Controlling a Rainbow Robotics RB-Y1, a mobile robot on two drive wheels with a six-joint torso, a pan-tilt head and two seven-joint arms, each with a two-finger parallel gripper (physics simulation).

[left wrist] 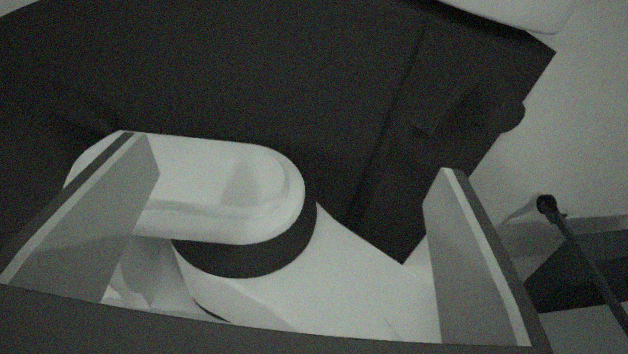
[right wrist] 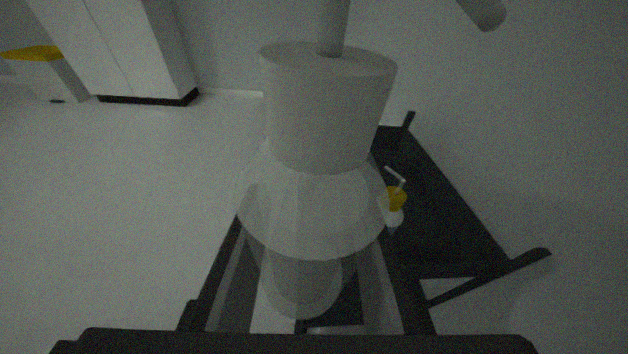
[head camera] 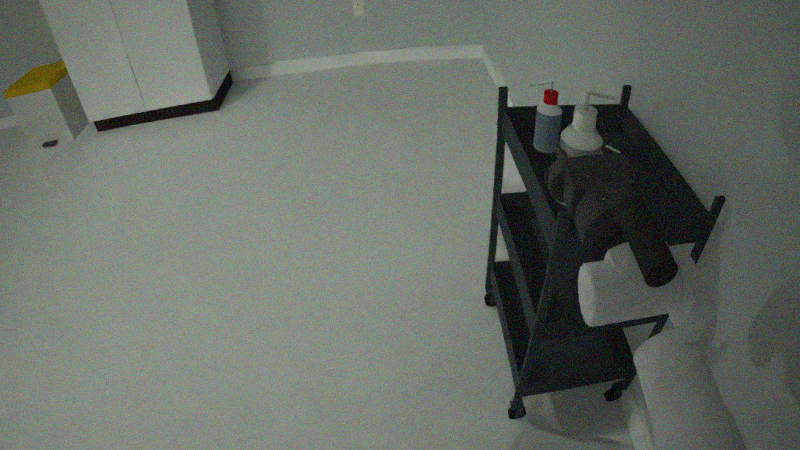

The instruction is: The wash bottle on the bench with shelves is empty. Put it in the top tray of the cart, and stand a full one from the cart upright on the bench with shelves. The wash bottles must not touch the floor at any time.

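Frame: origin at the robot's base, x ahead, y left, z up, level; millimetres.
Seen in the pictures: left gripper, fingertip midpoint: [left wrist: 291,169]; right gripper, fingertip midpoint: [right wrist: 310,195] [head camera: 576,146].
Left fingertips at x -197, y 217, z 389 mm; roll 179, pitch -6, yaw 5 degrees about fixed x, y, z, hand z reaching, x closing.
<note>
Offsets run from my left fingertips to a thing's middle.
My right gripper [head camera: 580,159] [right wrist: 307,235] is shut on the clear, empty wash bottle {644 mm ahead, 367 mm right, 550 mm up} [head camera: 581,137] [right wrist: 320,210] with a white cap. The bottle is upright and appears over the cart [head camera: 497,167] [right wrist: 530,257] in the head view; its height above the top tray is unclear. A full wash bottle {1056 mm ahead, 362 mm right, 361 mm up} [head camera: 547,128] with a red cap stands in the top tray, left of the held one. A yellow-capped wash bottle {799 mm ahead, 466 mm right, 361 mm up} [right wrist: 395,200] shows behind the held bottle in the right wrist view; the gripper mostly hides it in the head view. My left gripper [left wrist: 291,169] is open and empty. The bench with shelves does not show.
The grey wall is close along the cart's right side. A white cabinet [head camera: 139,50] [right wrist: 120,50] and a bin with a yellow lid [head camera: 39,78] [right wrist: 32,53] stand at the far left. In the left wrist view, a cart post [left wrist: 590,265] shows at right, beyond the robot's own body.
</note>
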